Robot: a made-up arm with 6 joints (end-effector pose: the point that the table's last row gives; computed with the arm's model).
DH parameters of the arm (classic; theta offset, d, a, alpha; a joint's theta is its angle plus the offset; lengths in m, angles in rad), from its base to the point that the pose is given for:
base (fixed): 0 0.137 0 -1.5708
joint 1: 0 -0.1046 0.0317 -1.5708
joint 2: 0 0.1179 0.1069 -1.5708
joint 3: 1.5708 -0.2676 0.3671 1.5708
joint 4: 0 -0.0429 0.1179 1.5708
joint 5: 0 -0.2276 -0.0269 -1.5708
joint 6: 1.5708 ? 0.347 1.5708
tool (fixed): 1.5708 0.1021 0 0
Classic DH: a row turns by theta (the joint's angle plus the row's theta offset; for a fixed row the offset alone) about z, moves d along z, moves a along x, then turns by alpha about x.
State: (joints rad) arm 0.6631 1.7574 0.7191 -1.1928 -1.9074 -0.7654
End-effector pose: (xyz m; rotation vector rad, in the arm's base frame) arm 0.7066 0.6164 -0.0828 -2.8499 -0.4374 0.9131
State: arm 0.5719 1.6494 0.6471 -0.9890 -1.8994 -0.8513
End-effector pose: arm 0.6098 0.6795 0.1414 -2.8867 -0.7791 0.4698
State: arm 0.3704 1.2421 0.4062 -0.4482 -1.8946 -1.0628
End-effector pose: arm 0.1549 0.6038 0.6102 -2.4408 -1.3897 -0.7739
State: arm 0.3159 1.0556 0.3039 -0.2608 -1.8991 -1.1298
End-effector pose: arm -0.0074 0.4823 0.7066 -2.1223 -1.4464 -1.1228
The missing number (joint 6, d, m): 0.4291
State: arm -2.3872 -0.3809 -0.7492 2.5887 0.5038 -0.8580
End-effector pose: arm 0.0872 0.5313 0.6448 0.4741 -1.0221 1.6723
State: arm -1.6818 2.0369 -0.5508 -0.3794 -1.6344 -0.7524
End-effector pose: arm -0.9173 -0.4390 -0.0111 0.1323 -0.6402 -2.4799
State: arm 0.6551 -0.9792 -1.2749 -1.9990 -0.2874 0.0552
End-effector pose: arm -0.2054 1.1153 0.0048 -1.0522 0.0542 2.6117
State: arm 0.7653 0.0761 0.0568 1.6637 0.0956 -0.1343
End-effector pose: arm 0.1901 -0.0210 -0.4639 1.4636 0.5713 -0.5175
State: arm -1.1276 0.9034 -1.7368 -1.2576 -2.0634 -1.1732
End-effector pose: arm 0.1614 -0.5071 1.1615 -0.8776 -1.5665 -0.5122
